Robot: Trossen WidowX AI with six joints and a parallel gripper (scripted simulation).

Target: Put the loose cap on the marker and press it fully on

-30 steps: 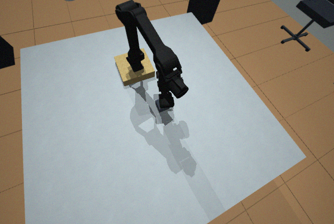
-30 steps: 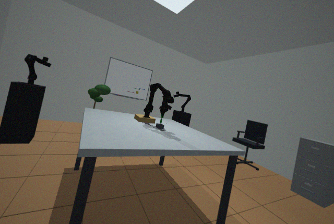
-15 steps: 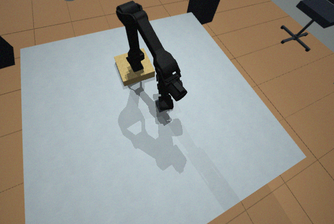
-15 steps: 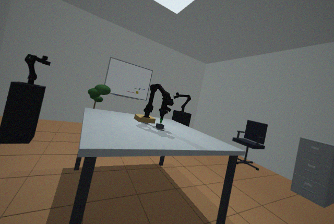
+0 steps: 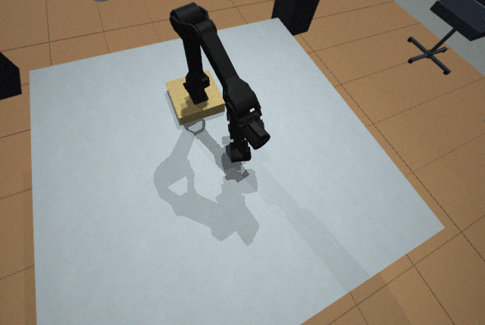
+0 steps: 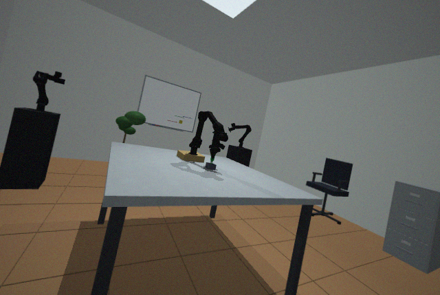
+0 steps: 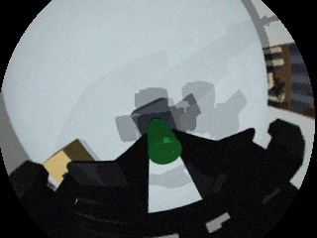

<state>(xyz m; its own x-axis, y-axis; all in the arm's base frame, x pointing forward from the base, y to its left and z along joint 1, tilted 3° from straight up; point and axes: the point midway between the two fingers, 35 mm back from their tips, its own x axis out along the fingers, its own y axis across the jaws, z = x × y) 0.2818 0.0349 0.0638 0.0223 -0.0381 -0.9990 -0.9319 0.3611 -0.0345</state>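
Right now the green cap is 1 cm above my gripper tip.
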